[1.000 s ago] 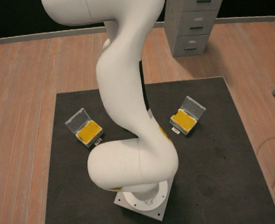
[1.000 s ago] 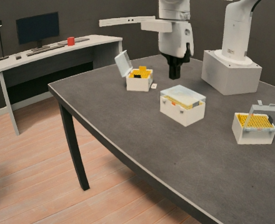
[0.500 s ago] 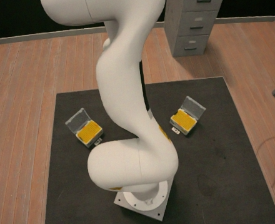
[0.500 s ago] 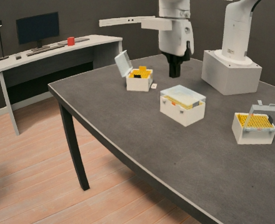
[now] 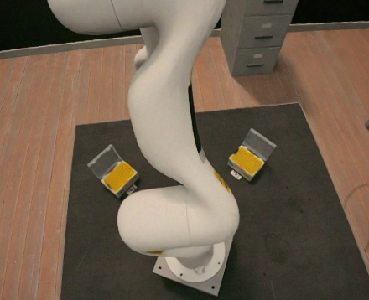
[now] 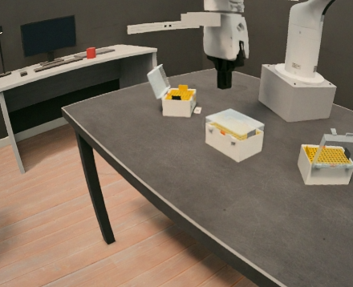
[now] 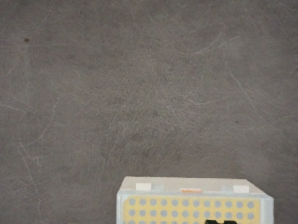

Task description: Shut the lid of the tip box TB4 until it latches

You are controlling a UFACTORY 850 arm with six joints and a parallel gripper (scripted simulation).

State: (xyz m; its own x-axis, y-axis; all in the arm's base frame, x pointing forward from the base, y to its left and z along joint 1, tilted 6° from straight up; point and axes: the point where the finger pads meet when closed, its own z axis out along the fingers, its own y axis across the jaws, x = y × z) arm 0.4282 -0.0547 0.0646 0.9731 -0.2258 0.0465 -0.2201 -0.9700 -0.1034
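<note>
My gripper is now 120 mm above the tip box lid, 40 mm past it and 10 mm to the right of it. The rest, counted from my hand: TB4 label (180 mm below, 100 mm behind, 20 mm to the left); then bench label (210 mm to the right, 180 mm below, 170 mm behind).
</note>
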